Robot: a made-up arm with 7 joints.
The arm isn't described. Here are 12 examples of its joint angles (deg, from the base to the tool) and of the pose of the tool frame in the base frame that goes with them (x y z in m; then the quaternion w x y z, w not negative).
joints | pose
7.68 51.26 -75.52 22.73 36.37 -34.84 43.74 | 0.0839 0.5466 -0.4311 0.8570 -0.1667 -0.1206 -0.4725
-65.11 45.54 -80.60 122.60 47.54 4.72 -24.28 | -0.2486 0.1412 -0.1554 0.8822 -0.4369 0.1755 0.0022
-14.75 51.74 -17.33 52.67 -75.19 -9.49 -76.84 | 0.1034 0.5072 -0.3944 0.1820 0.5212 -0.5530 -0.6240
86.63 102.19 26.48 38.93 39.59 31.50 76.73 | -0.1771 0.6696 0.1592 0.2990 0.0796 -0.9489 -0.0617
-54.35 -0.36 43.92 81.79 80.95 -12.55 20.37 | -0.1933 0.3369 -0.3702 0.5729 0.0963 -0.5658 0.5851
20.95 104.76 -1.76 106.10 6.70 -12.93 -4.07 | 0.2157 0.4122 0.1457 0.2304 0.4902 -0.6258 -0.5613
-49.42 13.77 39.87 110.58 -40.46 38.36 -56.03 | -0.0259 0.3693 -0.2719 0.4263 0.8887 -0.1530 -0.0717
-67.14 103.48 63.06 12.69 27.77 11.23 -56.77 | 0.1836 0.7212 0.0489 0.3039 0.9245 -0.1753 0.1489
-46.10 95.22 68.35 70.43 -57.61 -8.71 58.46 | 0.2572 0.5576 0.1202 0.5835 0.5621 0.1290 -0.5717
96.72 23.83 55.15 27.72 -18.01 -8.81 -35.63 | 0.4671 0.4795 0.1257 0.2939 0.1521 -0.6775 0.6568
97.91 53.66 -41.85 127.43 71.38 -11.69 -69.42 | 0.1920 0.2149 0.1843 0.1611 -0.2086 -0.9519 0.1563
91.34 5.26 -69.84 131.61 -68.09 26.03 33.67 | 0.1734 -0.0120 0.0721 0.2387 -0.4468 0.7307 0.4577
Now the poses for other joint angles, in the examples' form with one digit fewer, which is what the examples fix.
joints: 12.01 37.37 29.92 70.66 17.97 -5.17 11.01
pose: 0.265 0.513 -0.209 0.607 0.230 -0.757 0.075
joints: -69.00 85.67 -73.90 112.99 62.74 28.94 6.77
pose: -0.209 0.371 -0.153 0.736 -0.312 0.586 -0.133
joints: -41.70 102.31 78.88 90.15 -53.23 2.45 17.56
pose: 0.254 0.428 0.208 0.175 0.828 -0.237 -0.476
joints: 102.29 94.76 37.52 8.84 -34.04 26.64 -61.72
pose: -0.079 0.749 0.016 0.220 0.542 -0.034 0.810
